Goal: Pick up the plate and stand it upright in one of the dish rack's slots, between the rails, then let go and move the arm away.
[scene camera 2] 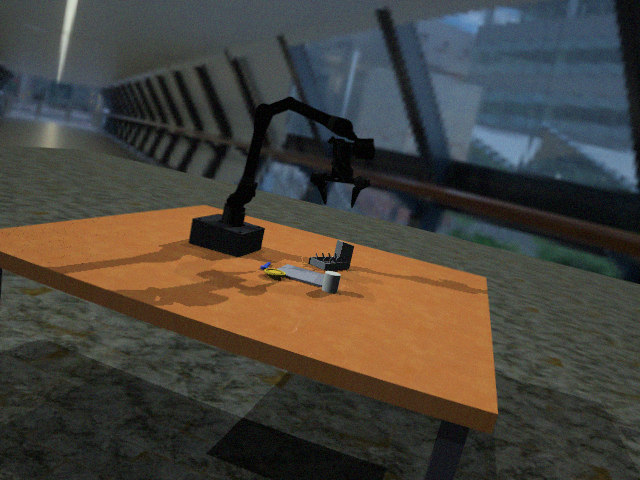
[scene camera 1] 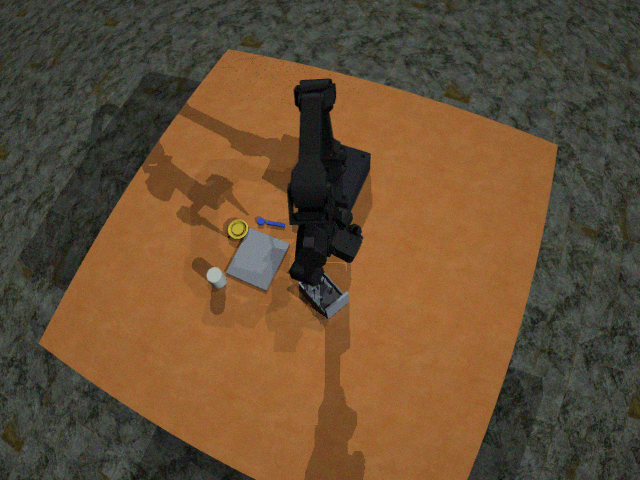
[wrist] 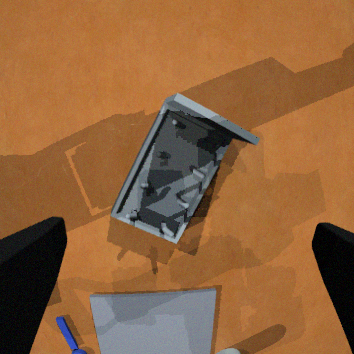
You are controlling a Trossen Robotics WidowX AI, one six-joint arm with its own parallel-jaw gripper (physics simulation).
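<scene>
The yellow round plate is by one corner of a flat grey slab, low at the table top. It does not show in the wrist view. The grey dish rack stands on the table beyond the slab, with short pegs inside and a tall panel at one end. No plate is in it. My gripper is open and empty, pointing down high above the table near the rack. In scene camera 1 the arm hides the fingers and part of the rack.
The grey slab lies between plate and rack. A white cylinder stands beside the slab. A blue spoon-like piece lies on the slab's other side, near the plate.
</scene>
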